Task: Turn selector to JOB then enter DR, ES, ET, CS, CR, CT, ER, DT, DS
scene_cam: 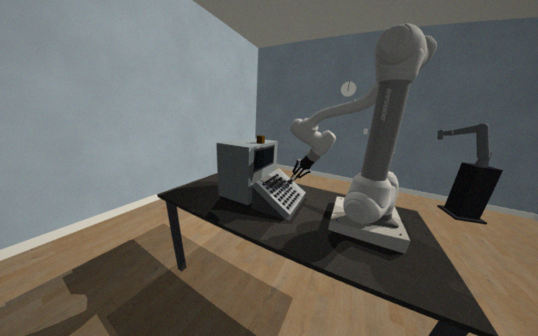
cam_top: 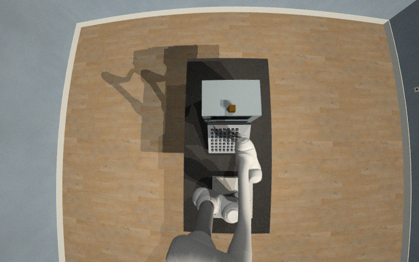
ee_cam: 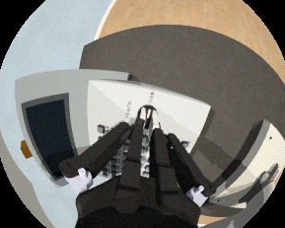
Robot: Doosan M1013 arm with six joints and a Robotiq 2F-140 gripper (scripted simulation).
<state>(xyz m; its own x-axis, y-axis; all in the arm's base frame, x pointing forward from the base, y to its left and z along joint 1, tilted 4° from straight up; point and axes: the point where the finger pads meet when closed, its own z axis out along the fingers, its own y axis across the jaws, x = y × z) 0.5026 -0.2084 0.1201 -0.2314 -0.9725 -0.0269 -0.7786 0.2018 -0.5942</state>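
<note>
My hand is 10 mm short of the black selector knob, 10 mm to the left of it and 20 mm above it. The rest, counted from my hand: sloped keypad: 60 mm ahead, 100 mm to the left, 70 mm below; then key: 20 mm ahead, 190 mm to the left, 50 mm below.
</note>
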